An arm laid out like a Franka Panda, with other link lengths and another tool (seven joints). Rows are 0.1 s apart.
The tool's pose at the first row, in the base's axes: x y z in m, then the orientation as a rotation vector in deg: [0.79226, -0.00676, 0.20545, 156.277, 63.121, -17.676]
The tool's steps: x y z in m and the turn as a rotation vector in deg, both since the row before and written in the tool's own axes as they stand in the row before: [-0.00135, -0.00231, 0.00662, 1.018, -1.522, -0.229]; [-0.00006, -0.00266, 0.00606, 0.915, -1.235, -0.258]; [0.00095, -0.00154, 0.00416, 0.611, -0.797, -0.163]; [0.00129, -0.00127, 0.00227, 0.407, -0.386, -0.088]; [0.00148, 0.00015, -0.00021, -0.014, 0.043, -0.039]
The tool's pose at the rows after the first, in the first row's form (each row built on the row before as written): [0.78888, -0.00764, 0.19922, 156.351, 63.189, -20.382]; [0.78604, -0.00731, 0.19325, 156.427, 63.344, -22.652]; [0.78487, -0.00665, 0.18892, 156.481, 63.436, -24.133]; [0.78442, -0.00548, 0.18630, 156.594, 63.501, -24.927]; [0.78558, -0.00457, 0.18602, 156.587, 63.565, -24.866]
